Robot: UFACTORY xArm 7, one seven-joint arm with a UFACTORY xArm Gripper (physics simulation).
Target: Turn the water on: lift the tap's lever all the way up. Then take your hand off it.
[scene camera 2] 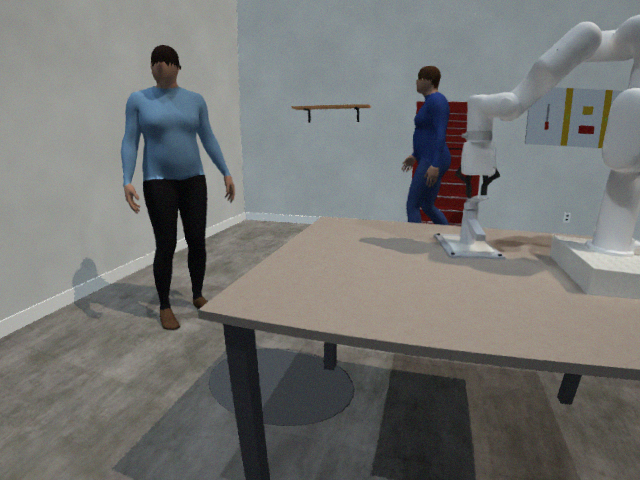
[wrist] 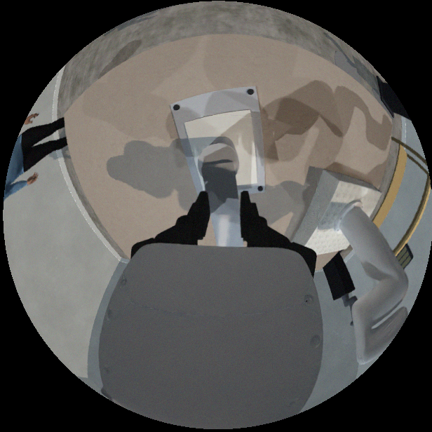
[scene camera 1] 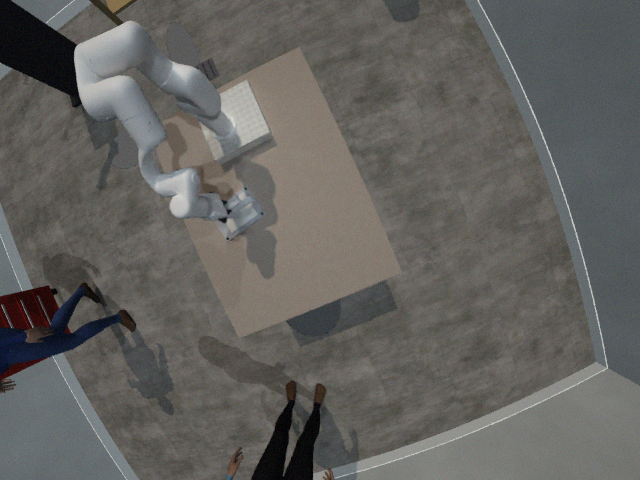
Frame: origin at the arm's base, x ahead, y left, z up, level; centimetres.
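Seen in the pictures: gripper, fingertip midpoint: [scene camera 2: 475,198] [scene camera 1: 226,207]; arm's base, link origin: [scene camera 2: 608,249] [scene camera 1: 224,127].
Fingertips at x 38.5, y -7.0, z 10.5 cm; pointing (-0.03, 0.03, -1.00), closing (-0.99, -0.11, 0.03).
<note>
Offsets run from my fingertips to a thing's top centre. "spot": to the spot under its first point. Level surfaces: height alone.
The white tap @(spot: dx +3.0, dy +4.0, dz -15.4 cm) [scene camera 1: 250,212] [scene camera 2: 469,229] [wrist: 219,150] stands upright on its flat base plate @(spot: dx +5.0, dy +6.0, dz -15.4 cm) [scene camera 2: 454,249] [wrist: 212,102]. Its lever @(spot: dx -0.2, dy +1.1, dz -0.9 cm) [scene camera 2: 476,201] [wrist: 223,186] is at the top and slants upward from the tap's head in scene camera 2. My gripper [scene camera 1: 227,211] [scene camera 2: 476,194] [wrist: 224,202] points down over the tap, with one black finger close against each side of the lever. It is shut on the lever. The lever's exact angle is hard to tell, and part of it is hidden by the fingers.
The tap stands on a tan table @(dz -16.8 cm) [scene camera 1: 320,206] [scene camera 2: 361,289] [wrist: 150,80]. The arm's white base block [scene camera 1: 249,111] [scene camera 2: 604,273] [wrist: 312,205] is beside it. One person [scene camera 2: 173,139] stands beyond the table, another in blue [scene camera 2: 431,134] by a red cabinet [scene camera 2: 457,116].
</note>
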